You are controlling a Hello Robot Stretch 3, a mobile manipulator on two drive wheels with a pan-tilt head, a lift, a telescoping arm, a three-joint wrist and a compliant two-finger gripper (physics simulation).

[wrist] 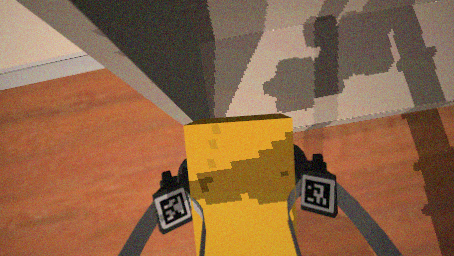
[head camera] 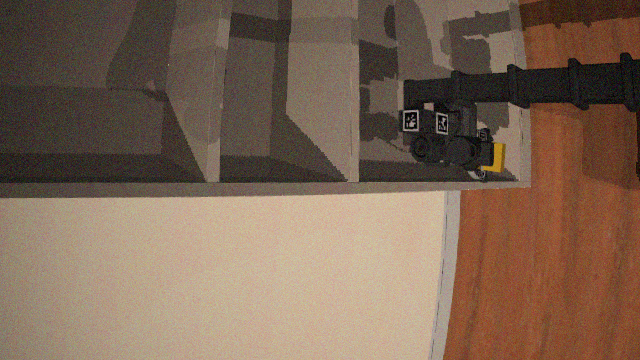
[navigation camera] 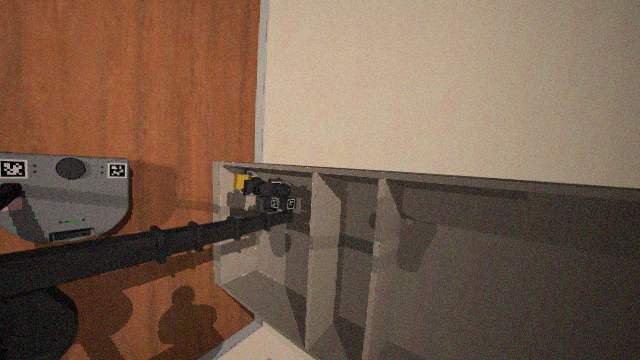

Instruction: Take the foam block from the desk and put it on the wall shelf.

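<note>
The yellow foam block point(head camera: 499, 158) point(navigation camera: 242, 182) point(wrist: 245, 145) is between the two fingers of my gripper point(head camera: 481, 154) point(navigation camera: 246, 183) point(wrist: 242, 167). The gripper is shut on it, with a fingertip against each side in the wrist view. A grey shelf unit with several compartments point(head camera: 150, 189) point(navigation camera: 218, 240) point(wrist: 116, 60) stands by the wall. In the head and navigation views the gripper and block overlap its end compartment, nearest the wooden floor. I cannot tell whether this unit is the wall shelf, or whether the block touches it. The desk cannot be made out.
My dark arm point(head camera: 545, 82) point(navigation camera: 175, 245) crosses the unit's end board in the head and navigation views. The robot's base point(navigation camera: 95, 195) is at the left. The cream wall point(head camera: 200, 275) point(navigation camera: 450, 90) and wooden floor point(head camera: 550, 250) point(navigation camera: 190, 75) adjoin the unit.
</note>
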